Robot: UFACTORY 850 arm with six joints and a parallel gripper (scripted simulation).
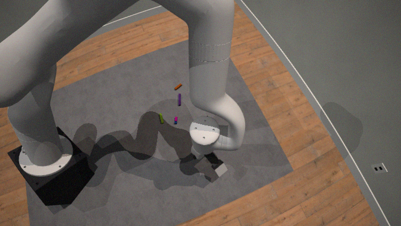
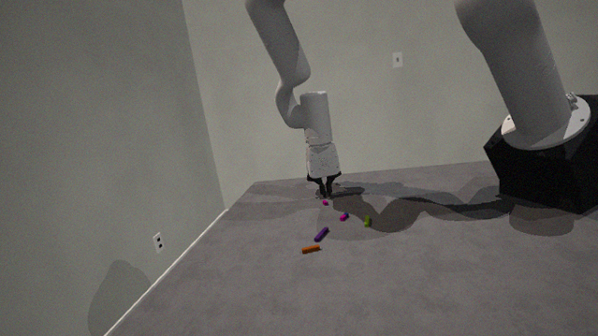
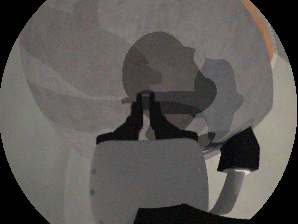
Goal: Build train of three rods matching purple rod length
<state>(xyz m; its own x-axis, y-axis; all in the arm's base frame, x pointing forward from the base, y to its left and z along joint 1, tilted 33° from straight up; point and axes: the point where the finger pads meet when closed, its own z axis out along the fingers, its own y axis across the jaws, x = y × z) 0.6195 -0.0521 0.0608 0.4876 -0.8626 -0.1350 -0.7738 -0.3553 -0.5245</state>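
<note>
Right now my hand is 110 mm past the blue rod, 150 mm to the right of it and 20 mm above it. Also, from my hand: grey rod (20 mm below); lime rod (180 mm behind, 190 mm to the left, 20 mm below); purple rod (80 mm behind, 270 mm to the left, 20 mm below).
</note>
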